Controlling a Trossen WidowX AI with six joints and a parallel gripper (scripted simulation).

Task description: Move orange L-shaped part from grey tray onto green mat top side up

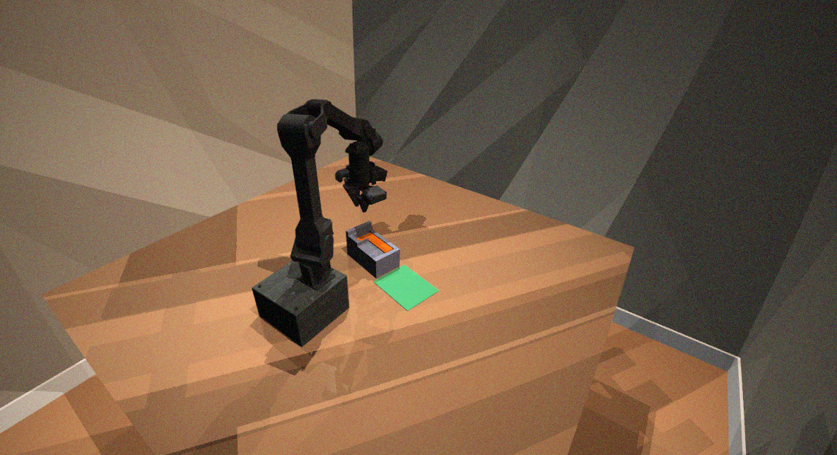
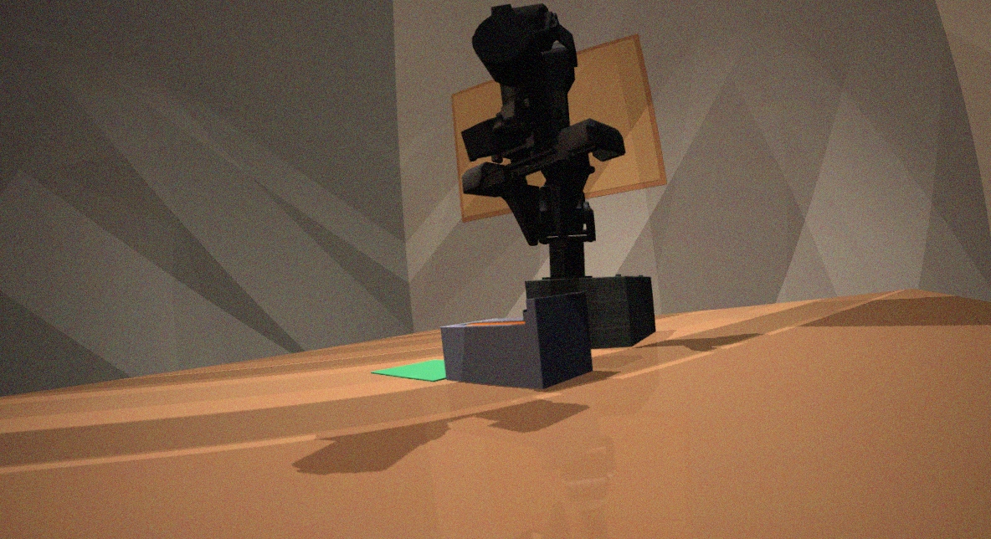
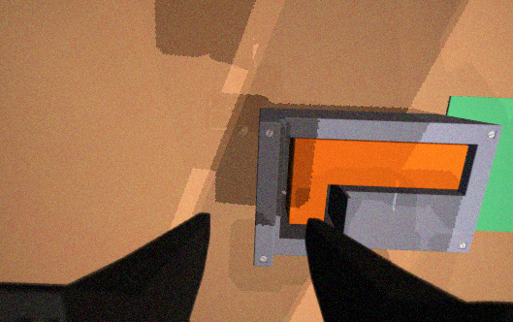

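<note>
My gripper tip is 100 mm above the orange L-shaped part, 60 mm to the left of it and 20 mm past it. From my gripper tip the other things lie so: green mat: 220 mm to the right, 160 mm below, 60 mm behind.
</note>
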